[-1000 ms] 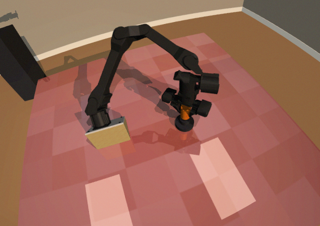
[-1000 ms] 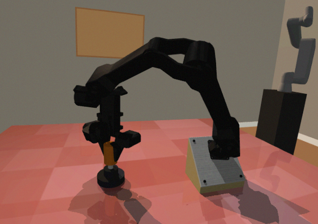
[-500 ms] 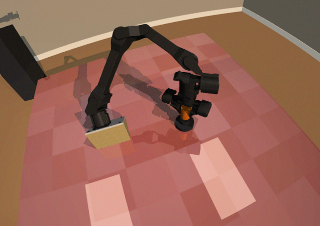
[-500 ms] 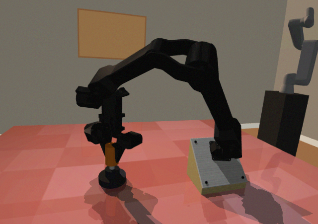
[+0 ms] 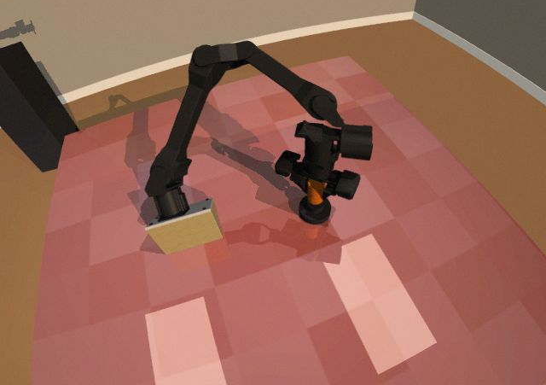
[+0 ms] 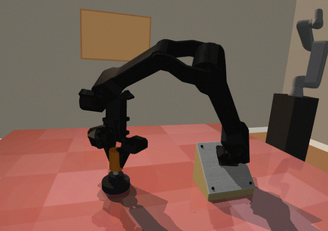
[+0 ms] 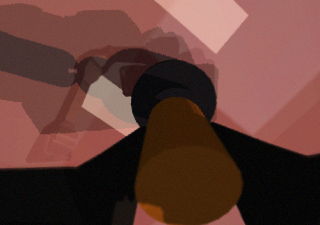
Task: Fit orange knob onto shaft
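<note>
My gripper tip is 30 mm below the orange knob. Round my gripper tip: pedestal: 40 mm below.
</note>
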